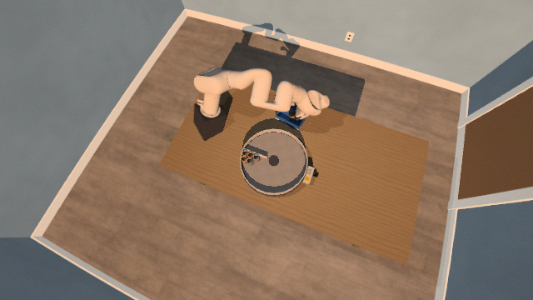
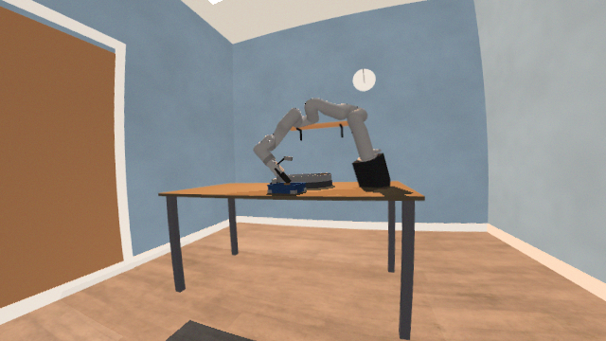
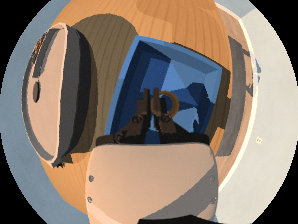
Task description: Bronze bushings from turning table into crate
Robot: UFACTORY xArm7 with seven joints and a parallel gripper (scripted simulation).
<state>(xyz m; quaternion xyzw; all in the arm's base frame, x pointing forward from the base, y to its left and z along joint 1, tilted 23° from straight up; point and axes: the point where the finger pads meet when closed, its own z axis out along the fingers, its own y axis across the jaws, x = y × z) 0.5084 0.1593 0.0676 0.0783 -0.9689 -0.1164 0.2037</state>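
Right now my hand is 2 cm to the right of the blue crate and 5 cm above it. The rest, counted from my hand: round grey turning table 3 cm behind, 35 cm to the right, 2 cm below.
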